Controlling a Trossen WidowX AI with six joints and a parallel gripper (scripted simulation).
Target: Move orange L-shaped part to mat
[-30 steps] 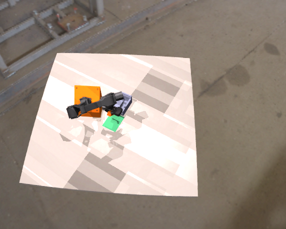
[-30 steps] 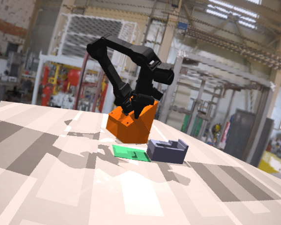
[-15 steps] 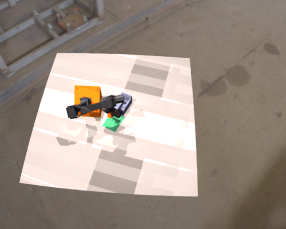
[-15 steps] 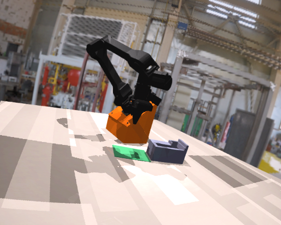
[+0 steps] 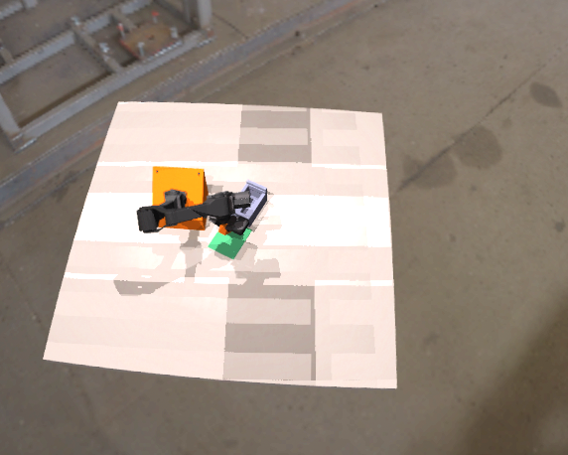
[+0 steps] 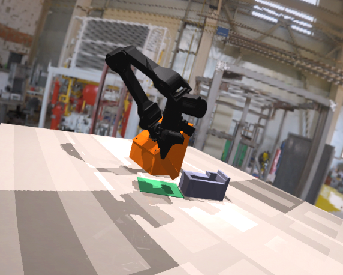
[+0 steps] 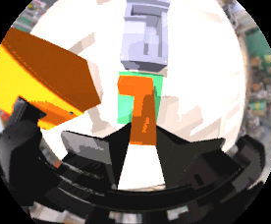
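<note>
Right now my gripper tip is 40 mm to the right of the orange L-shaped part and 30 mm above it. From my gripper tip the other things lie so: green mat 120 mm below, 20 mm to the left.
</note>
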